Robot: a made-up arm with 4 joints.
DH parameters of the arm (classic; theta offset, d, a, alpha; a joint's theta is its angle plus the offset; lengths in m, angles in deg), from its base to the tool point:
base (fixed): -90 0.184 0 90
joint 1: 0 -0.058 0.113 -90
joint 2: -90 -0.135 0.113 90
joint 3: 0 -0.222 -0.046 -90
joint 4: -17.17 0 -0.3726 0
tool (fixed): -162.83 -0.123 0 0
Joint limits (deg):
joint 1: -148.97..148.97
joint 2: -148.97..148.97
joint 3: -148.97..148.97
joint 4: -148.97..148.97
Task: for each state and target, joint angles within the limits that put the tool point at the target. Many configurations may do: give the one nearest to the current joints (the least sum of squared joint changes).
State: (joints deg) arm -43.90 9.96 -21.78 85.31
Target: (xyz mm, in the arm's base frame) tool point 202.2 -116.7 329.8
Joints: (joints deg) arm -6.48 18.89 -67.60 47.49
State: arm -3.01 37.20 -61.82 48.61
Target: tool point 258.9 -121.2 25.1
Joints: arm 29.94 12.96 -10.69 61.85
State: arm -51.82 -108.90 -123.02 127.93
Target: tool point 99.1 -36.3 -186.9
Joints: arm -18.30 -128.36 -88.38 148.97
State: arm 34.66 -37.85 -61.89 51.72
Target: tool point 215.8 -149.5 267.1
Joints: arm 22.08 -42.34 -53.57 67.38
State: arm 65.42 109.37 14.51 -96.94
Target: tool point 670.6 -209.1 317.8
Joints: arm 75.55 114.34 27.30 -107.12
